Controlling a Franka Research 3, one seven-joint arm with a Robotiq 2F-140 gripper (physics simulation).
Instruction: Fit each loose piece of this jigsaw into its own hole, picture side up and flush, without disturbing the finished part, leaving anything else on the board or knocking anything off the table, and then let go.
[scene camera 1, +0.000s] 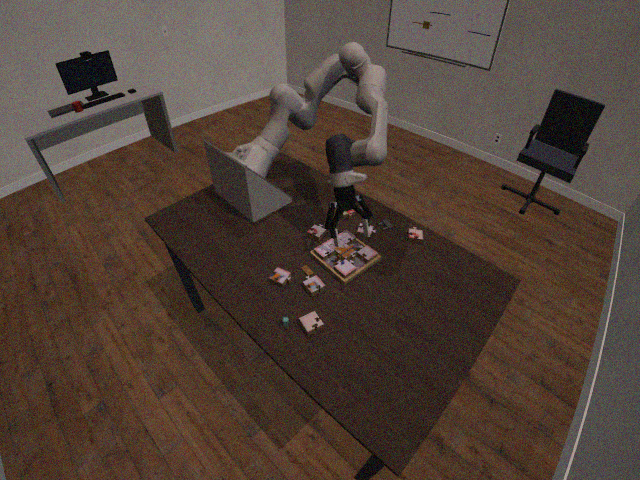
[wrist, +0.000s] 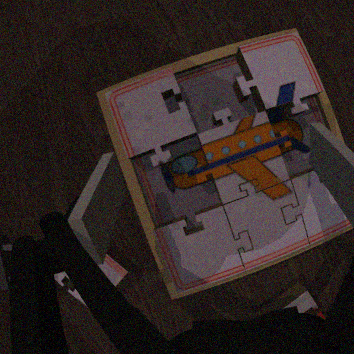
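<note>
The jigsaw board (scene camera 1: 345, 280) (wrist: 135, 207) has a pale wooden rim and an orange airplane picture. In the wrist view its corner pieces, centre piece and bottom-middle piece are seated; recesses show at top middle (wrist: 210, 95), left middle (wrist: 175, 200) and right middle. My gripper (scene camera 1: 352, 239) (wrist: 215, 156) is open and empty, its fingers straddling part of the board from above. Loose pieces lie around the board: pieces (scene camera 1: 316, 230) (scene camera 1: 366, 228) (scene camera 1: 349, 212) near the gripper, one (scene camera 1: 415, 233) at right, and pieces (scene camera 1: 280, 275) (scene camera 1: 313, 284) (scene camera 1: 311, 321) towards the front-left. The fingers partly hide nearby pieces.
A small brown block (scene camera 1: 307, 270) lies between the board and the front-left pieces. A teal cube (scene camera 1: 285, 320) lies near the table's left edge. A dark grey item (scene camera 1: 385, 224) lies behind the board. The robot's pale base mount (scene camera 1: 232, 180) stands at the table's back.
</note>
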